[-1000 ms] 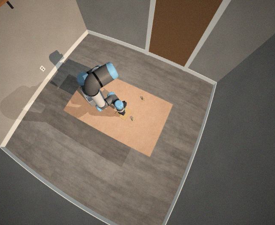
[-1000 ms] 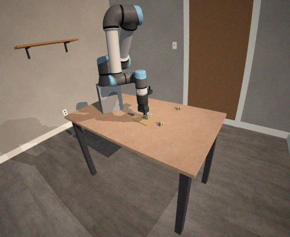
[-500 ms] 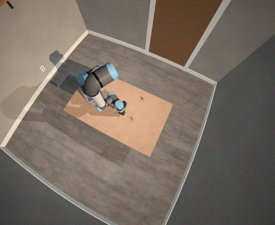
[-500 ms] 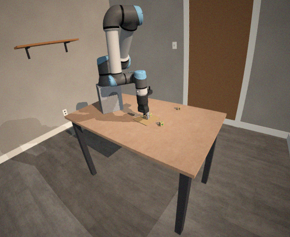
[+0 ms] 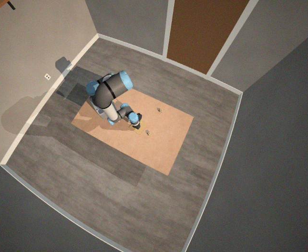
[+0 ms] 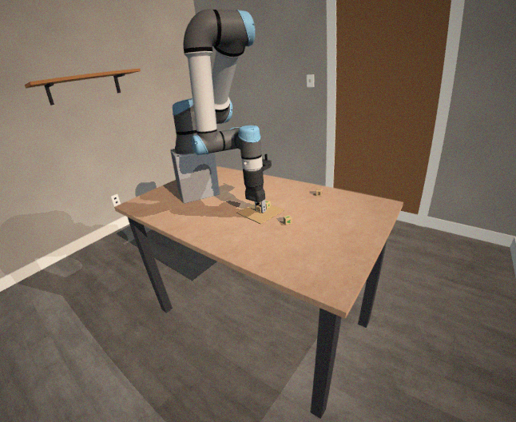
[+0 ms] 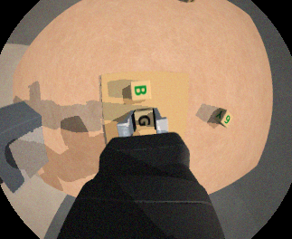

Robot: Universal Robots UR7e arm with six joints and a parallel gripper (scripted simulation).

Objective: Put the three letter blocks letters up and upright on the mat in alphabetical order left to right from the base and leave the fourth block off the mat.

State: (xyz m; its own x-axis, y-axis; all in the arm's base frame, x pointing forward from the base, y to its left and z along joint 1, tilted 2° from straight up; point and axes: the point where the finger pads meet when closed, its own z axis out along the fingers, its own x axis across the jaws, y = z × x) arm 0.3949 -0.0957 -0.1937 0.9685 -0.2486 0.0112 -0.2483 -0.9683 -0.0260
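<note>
My hand is 20 mm above the tan mat.
</note>
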